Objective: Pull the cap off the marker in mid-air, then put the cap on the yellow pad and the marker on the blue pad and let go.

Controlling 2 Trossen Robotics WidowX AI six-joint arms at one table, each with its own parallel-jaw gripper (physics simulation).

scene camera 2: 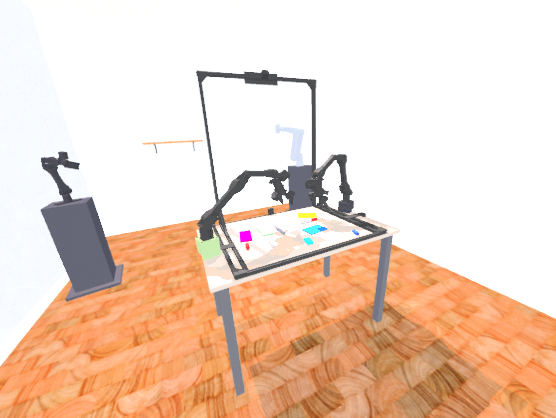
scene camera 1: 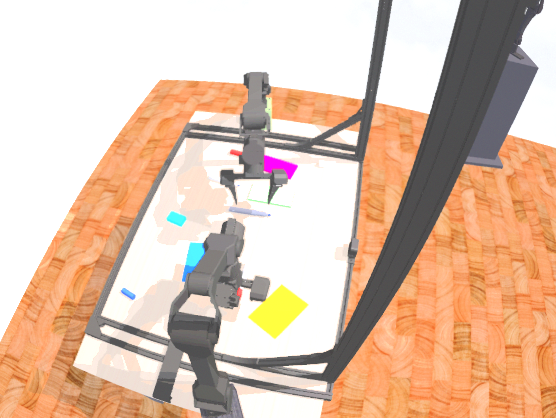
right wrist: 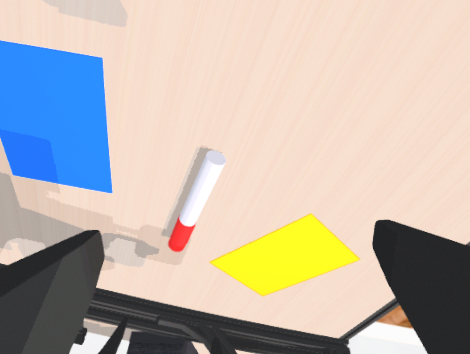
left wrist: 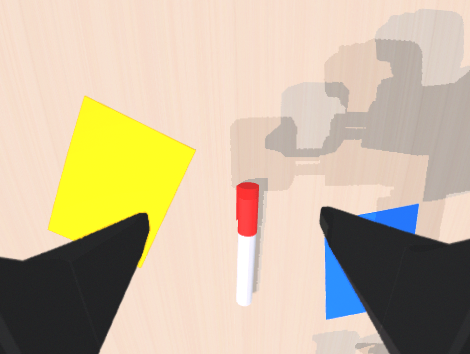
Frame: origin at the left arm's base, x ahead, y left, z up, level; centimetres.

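Seen in the pictures: left gripper, between the fingertips: (scene camera 2: 317,207) (right wrist: 171,329) (left wrist: 235,218); right gripper, between the fingertips: (scene camera 2: 287,204) (scene camera 1: 252,204) (right wrist: 239,239); left arm's base, origin of its link: (scene camera 2: 346,201) (scene camera 1: 218,404); right arm's base, origin of its link: (scene camera 2: 206,237).
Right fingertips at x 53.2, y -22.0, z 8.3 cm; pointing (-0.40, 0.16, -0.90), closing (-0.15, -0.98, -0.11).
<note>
Pixels of each thing's top centre, then the offset from my right fingertips to it. "*": a spot on its surface instead.
- red cap, centre of its top: (left wrist: 247,214) (right wrist: 180,239) (scene camera 1: 237,294) (scene camera 2: 313,218) dx -19.7, dy +9.9, dz -15.2 cm
- yellow pad, centre of its top: (left wrist: 115,193) (right wrist: 283,261) (scene camera 1: 278,311) (scene camera 2: 307,215) dx -27.1, dy -0.6, dz -17.0 cm
- blue pad, centre of its top: (right wrist: 49,125) (left wrist: 369,267) (scene camera 1: 201,262) (scene camera 2: 314,229) dx -5.3, dy +18.7, dz -17.0 cm
- grey-blue pen, centre of its top: (scene camera 1: 249,210) dx +10.0, dy -0.6, dz -15.2 cm
- green-edged pad, a spot on its surface: (scene camera 1: 283,205) * dx +10.1, dy -12.3, dz -16.5 cm
- magenta pad, centre of its top: (scene camera 1: 275,165) (scene camera 2: 245,235) dx +29.1, dy -14.4, dz -16.2 cm
- red piece, centre of its top: (scene camera 1: 236,151) dx +39.4, dy -1.7, dz -15.0 cm
- cyan block, centre of its top: (scene camera 1: 176,217) dx +13.7, dy +24.8, dz -15.6 cm
- blue piece, centre of its top: (scene camera 1: 127,292) dx -12.3, dy +44.4, dz -15.0 cm
The marker, with its white body (left wrist: 245,270) (right wrist: 202,187) and red cap (scene camera 1: 239,294) (scene camera 2: 314,219) (left wrist: 247,210) (right wrist: 181,234) joined, lies on the table between the yellow pad (scene camera 1: 278,311) (scene camera 2: 307,215) (left wrist: 115,165) (right wrist: 290,257) and the blue pad (scene camera 1: 195,257) (scene camera 2: 314,230) (left wrist: 342,280) (right wrist: 60,100). My left gripper (left wrist: 235,218) is open and empty above the marker, its fingers on either side of the cap in the left wrist view. Its fingertips are hidden in scene camera 1. My right gripper (scene camera 1: 253,202) (right wrist: 239,239) is open and empty, raised farther away over the upper part of the table.
A grey-blue pen (scene camera 1: 249,211) lies near a green-edged pad (scene camera 1: 283,205). A magenta pad (scene camera 1: 282,166) and a red piece (scene camera 1: 235,152) lie under the right arm. A cyan block (scene camera 1: 176,218) and a blue piece (scene camera 1: 128,293) lie at the left. A dark frame (scene camera 1: 135,220) borders the table.
</note>
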